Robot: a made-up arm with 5 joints.
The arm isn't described. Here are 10 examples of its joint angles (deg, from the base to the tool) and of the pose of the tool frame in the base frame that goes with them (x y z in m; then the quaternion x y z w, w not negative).
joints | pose
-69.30 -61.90 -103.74 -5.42 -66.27 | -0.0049 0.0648 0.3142 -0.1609 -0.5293 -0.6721 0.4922
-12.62 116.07 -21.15 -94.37 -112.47 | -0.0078 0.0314 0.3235 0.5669 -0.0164 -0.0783 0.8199
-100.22 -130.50 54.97 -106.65 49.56 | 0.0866 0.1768 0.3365 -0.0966 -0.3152 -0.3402 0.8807
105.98 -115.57 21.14 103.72 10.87 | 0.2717 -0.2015 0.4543 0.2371 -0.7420 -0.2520 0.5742
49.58 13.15 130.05 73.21 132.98 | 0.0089 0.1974 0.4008 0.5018 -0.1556 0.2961 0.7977
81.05 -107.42 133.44 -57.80 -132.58 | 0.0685 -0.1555 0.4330 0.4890 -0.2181 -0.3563 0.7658
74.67 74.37 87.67 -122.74 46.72 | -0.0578 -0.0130 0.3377 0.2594 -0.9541 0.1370 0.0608
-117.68 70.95 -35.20 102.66 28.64 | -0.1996 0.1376 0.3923 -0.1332 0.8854 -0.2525 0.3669
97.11 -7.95 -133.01 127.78 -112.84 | -0.1685 -0.2168 0.4357 -0.2153 0.8468 0.3347 0.3530
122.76 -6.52 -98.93 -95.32 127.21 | 0.0265 -0.0374 0.2953 0.1882 0.7526 -0.4991 0.3860
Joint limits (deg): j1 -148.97..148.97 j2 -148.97..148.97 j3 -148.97..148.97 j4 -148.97..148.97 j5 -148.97..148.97
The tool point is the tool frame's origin. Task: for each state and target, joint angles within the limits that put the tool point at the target. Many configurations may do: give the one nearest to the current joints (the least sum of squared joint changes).
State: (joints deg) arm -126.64 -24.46 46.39 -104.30 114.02
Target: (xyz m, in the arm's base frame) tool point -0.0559 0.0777 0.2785
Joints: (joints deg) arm -93.78 -31.18 60.26 -80.68 144.79
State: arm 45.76 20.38 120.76 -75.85 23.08
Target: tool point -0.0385 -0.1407 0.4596
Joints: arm 81.86 -9.88 137.98 -112.15 -3.97
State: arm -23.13 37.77 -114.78 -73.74 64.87
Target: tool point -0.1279 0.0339 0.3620
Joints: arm -53.56 29.73 -139.10 -95.64 40.90
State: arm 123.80 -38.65 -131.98 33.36 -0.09
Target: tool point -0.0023 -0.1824 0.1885
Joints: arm 105.92 -55.66 -130.67 46.12 9.95
